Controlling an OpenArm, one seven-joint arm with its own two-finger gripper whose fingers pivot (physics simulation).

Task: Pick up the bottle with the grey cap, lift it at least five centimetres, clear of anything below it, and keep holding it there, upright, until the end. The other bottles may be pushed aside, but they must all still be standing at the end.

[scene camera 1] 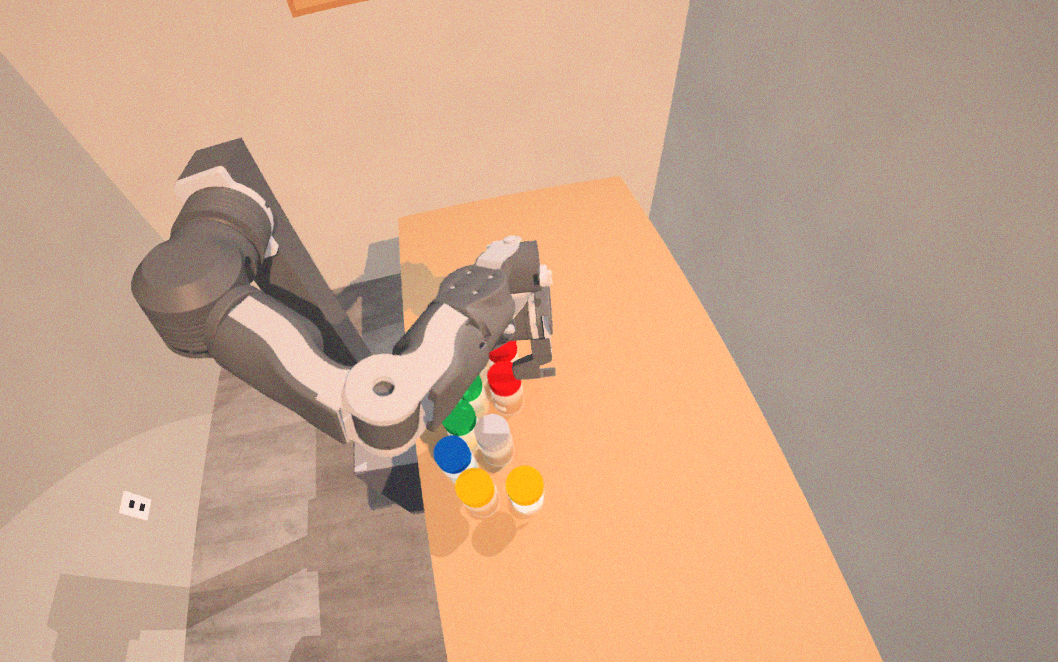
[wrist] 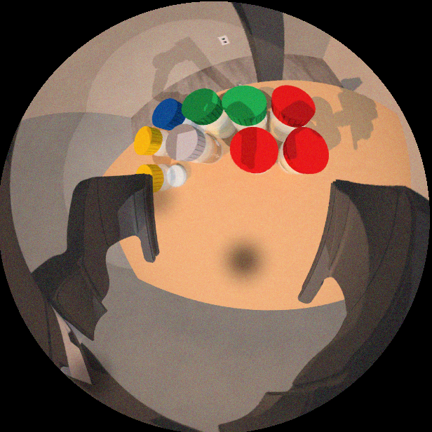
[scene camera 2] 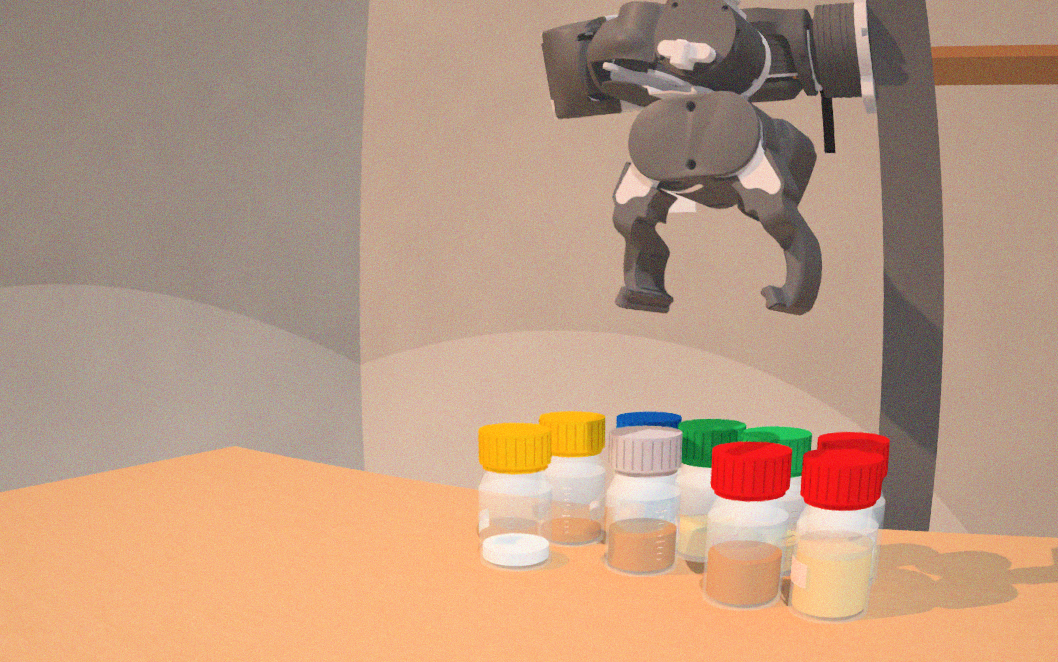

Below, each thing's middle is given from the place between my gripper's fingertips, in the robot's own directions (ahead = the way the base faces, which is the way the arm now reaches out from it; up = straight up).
Now: hand 14 cm above the grey-capped bottle (scene camera 2: 643, 505), 9 cm past it and 8 cm to the left of it. Round my hand: red-capped bottle (scene camera 2: 747, 525) 14 cm below, 5 cm behind, 2 cm to the left; then blue-capped bottle (scene camera 1: 452, 454) 15 cm behind, 14 cm below, 10 cm to the right.
